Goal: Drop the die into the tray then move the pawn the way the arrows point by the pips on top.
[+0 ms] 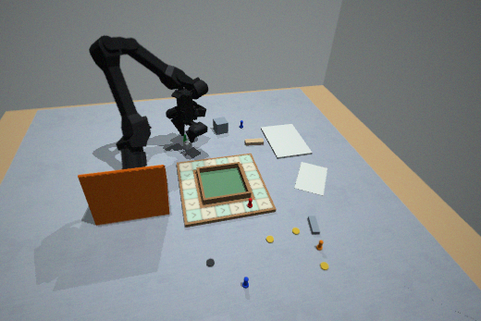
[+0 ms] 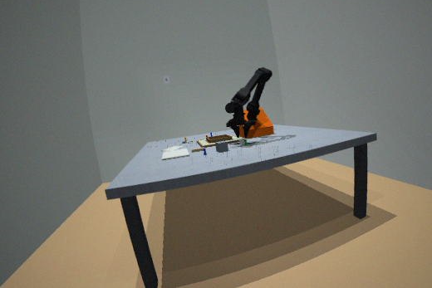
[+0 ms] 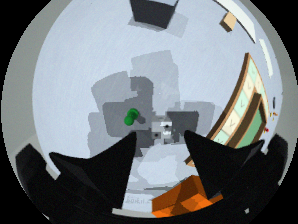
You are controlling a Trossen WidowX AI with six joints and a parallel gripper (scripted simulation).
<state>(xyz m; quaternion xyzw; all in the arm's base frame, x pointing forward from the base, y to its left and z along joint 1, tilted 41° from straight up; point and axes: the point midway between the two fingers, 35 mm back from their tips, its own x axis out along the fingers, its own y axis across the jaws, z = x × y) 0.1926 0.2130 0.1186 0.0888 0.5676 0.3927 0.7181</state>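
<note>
Right now the white die is 3 cm below my gripper tip. From my gripper tip the other things lie so: green dice tray (25 cm to the right, 8 cm ahead, 3 cm below); then grey cube (15 cm ahead, 8 cm to the left, 1 cm below); then green pawn (4 cm to the left, 2 cm below, 1 cm behind).
</note>
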